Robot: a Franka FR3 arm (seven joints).
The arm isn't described. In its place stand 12 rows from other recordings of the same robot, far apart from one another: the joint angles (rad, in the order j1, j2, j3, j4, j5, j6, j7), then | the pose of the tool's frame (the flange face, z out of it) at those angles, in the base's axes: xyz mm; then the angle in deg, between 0 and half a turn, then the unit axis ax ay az.
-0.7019 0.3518 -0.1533 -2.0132 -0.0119 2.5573 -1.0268 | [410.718 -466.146 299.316 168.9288 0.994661 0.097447 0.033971]
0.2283 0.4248 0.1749 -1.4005 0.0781 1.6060 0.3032 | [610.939 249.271 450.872 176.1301 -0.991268 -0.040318 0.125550]
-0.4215 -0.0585 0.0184 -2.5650 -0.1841 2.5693 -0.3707 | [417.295 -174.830 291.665 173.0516 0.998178 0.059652 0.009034]
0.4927 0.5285 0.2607 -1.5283 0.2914 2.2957 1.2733 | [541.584 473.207 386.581 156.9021 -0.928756 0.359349 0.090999]
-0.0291 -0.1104 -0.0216 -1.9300 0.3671 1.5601 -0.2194 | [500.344 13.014 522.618 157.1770 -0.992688 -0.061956 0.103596]
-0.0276 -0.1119 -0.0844 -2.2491 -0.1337 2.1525 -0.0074 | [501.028 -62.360 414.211 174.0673 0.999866 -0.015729 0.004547]
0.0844 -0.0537 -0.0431 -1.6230 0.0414 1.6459 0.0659 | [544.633 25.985 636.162 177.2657 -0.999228 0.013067 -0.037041]
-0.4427 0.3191 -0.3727 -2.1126 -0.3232 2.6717 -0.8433 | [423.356 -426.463 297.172 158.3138 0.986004 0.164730 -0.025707]
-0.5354 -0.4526 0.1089 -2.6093 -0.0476 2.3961 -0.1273 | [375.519 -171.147 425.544 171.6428 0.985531 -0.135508 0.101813]
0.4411 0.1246 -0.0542 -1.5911 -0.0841 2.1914 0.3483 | [593.235 240.740 607.920 174.8165 -0.971317 -0.035462 -0.235130]
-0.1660 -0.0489 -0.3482 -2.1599 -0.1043 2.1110 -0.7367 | [455.953 -264.509 417.492 176.7067 0.990199 0.137873 -0.022281]
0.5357 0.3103 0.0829 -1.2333 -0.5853 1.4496 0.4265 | [558.704 306.904 605.198 149.7012 0.992214 0.071807 0.101756]
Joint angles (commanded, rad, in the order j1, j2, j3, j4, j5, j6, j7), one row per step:
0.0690 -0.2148 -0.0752 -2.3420 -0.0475 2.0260 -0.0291
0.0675 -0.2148 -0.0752 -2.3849 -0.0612 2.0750 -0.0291
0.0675 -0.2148 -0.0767 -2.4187 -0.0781 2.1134 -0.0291
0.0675 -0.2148 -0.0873 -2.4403 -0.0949 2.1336 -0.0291
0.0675 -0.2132 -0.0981 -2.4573 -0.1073 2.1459 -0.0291
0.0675 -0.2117 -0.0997 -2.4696 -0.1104 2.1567 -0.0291
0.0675 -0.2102 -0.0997 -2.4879 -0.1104 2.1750 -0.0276
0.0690 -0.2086 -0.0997 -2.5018 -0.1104 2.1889 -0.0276
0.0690 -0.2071 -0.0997 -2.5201 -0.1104 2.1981 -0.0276
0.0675 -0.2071 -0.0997 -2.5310 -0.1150 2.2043 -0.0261
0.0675 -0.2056 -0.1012 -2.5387 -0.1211 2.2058 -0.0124
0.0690 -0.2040 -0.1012 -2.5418 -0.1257 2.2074 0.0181
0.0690 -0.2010 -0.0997 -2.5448 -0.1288 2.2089 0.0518
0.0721 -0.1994 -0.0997 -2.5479 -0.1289 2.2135 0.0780
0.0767 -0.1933 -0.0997 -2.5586 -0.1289 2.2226 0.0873
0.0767 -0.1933 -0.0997 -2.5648 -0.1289 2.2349 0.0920
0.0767 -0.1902 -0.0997 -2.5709 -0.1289 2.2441 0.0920
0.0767 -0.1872 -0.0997 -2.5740 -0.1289 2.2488 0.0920
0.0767 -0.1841 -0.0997 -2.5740 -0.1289 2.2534 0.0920
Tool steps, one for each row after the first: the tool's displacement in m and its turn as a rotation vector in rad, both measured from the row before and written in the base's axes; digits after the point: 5 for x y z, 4 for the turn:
-0.00533 -0.00082 -0.01524 -0.0100 -0.0061 0.0081
-0.00469 -0.00093 -0.01183 -0.0119 -0.0046 0.0104
-0.00379 -0.00508 -0.00787 -0.0101 0.0016 0.0012
-0.00353 -0.00493 -0.00715 -0.0067 0.0065 -0.0018
-0.00233 -0.00051 -0.00509 -0.0014 0.0031 0.0013
-0.00331 0.00050 -0.00702 0.0010 0.0014 0.0001
-0.00257 0.00104 -0.00548 0.0009 0.0016 0.0027
-0.00461 0.00041 -0.00757 0.0008 0.0106 0.0009
-0.00275 -0.00054 -0.00402 -0.0029 0.0046 0.0008
-0.00230 -0.00068 -0.00368 -0.0056 0.0068 -0.0106
-0.00078 0.00056 -0.00181 -0.0071 0.0009 -0.0253
-0.00077 0.00059 -0.00235 -0.0070 0.0019 -0.0295
-0.00043 0.00142 -0.00159 -0.0033 -0.0020 -0.0223
-0.00245 0.00222 -0.00620 -0.0009 0.0070 -0.0037
-0.00063 0.00026 -0.00159 0.0004 -0.0064 -0.0037
-0.00102 0.00021 -0.00306 0.0006 0.0000 0.0008
-0.00055 0.00011 -0.00214 0.0002 0.0014 0.0004
0.00049 0.00006 -0.00096 0.0001 -0.0015 0.0003

